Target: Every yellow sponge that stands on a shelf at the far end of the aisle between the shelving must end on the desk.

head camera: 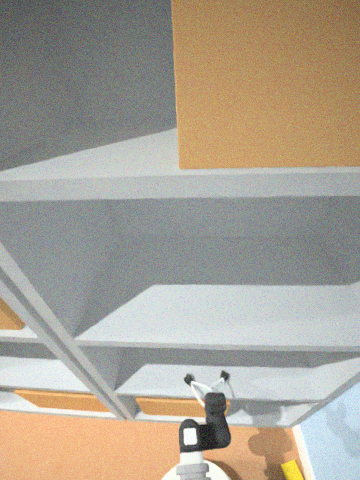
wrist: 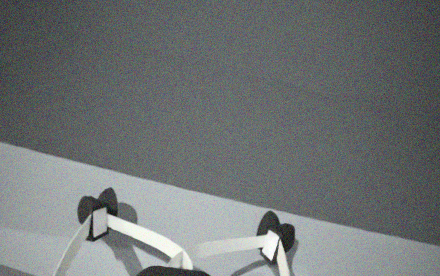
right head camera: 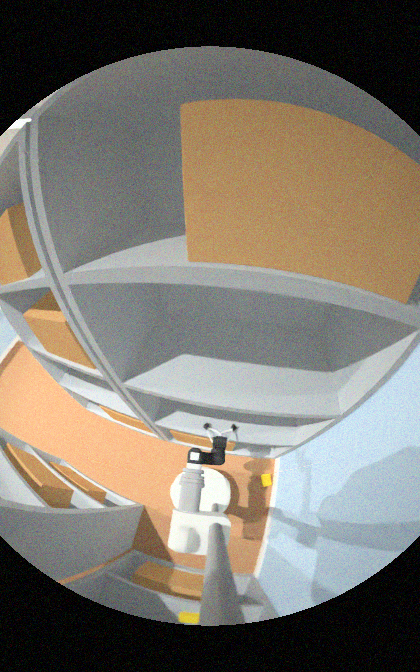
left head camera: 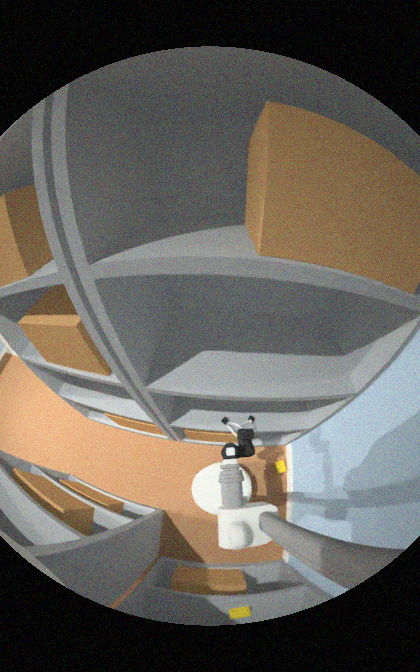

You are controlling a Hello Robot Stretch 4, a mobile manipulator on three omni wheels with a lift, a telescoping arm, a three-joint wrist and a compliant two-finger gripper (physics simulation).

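Places are measured from the robot's base along level axes (x up, y back, z right), in centimetres.
Pixels of known places: gripper, fingertip midpoint: (head camera: 205, 374) (wrist: 190, 217).
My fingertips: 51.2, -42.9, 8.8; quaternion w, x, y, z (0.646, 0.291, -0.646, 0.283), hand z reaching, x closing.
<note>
Behind a point stands the place of what it marks, as x, y, z.
My gripper (head camera: 207, 377) @[51.2, -42.9, 8.8] (left head camera: 238, 419) (right head camera: 221, 427) (wrist: 190, 217) @[51.2, -42.9, 8.8] is open, with its fingers wide apart and no sponge between them. It is at a lower bay of the grey shelving in front, over a bare shelf board. One yellow sponge (head camera: 292, 470) @[2.0, -13.4, 48.2] (left head camera: 280, 466) (right head camera: 266, 480) lies on the orange floor beside the blue wall, to the right of the robot's base and well below the gripper. Another yellow sponge (left head camera: 240, 612) (right head camera: 189, 617) is on the grey shelving behind the robot, at the bottom of both side head views. The desk does not show in these views.
The grey shelving (head camera: 150, 189) @[140.2, -36.2, -2.8] (left head camera: 210, 266) rises close in front, with a large cardboard box (head camera: 270, 85) @[151.2, -36.6, 11.4] (left head camera: 330, 200) (right head camera: 280, 185) high up. The blue wall (head camera: 340, 440) @[42.2, -18.5, 57.0] (left head camera: 380, 425) is close on the right. Another shelving unit (left head camera: 120, 560) (right head camera: 85, 535) stands behind to the left.
</note>
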